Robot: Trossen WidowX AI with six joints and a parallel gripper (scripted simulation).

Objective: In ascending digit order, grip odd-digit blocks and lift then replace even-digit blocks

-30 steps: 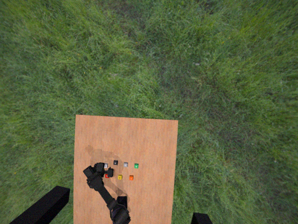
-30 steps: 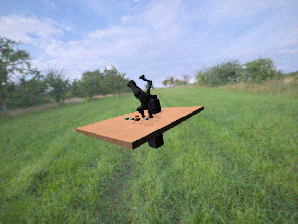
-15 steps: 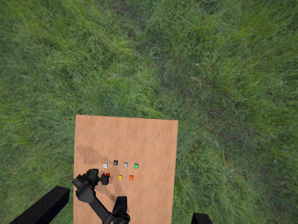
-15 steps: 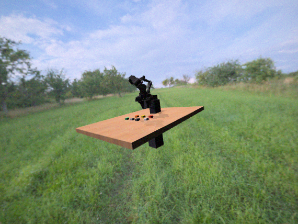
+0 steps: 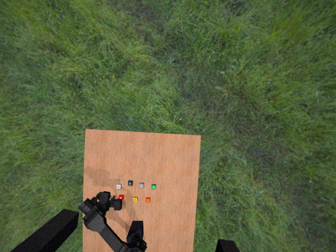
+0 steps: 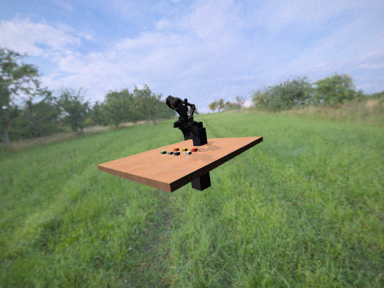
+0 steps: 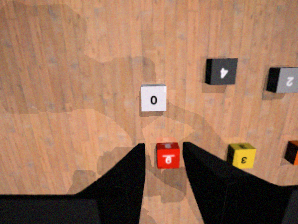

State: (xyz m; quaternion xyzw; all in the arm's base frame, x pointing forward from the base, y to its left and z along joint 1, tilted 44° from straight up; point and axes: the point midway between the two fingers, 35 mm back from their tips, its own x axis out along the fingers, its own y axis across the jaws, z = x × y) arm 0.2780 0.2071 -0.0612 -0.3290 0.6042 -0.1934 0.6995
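Right now the grey block is 17 cm to the right of my gripper tip, 11 cm below it and 5 cm ahead of it. Round my gripper tip: black block 11 cm below, 8 cm to the right, 5 cm ahead; white block 11 cm below, 1 cm ahead; red block 11 cm below, 8 cm behind, 3 cm to the right.
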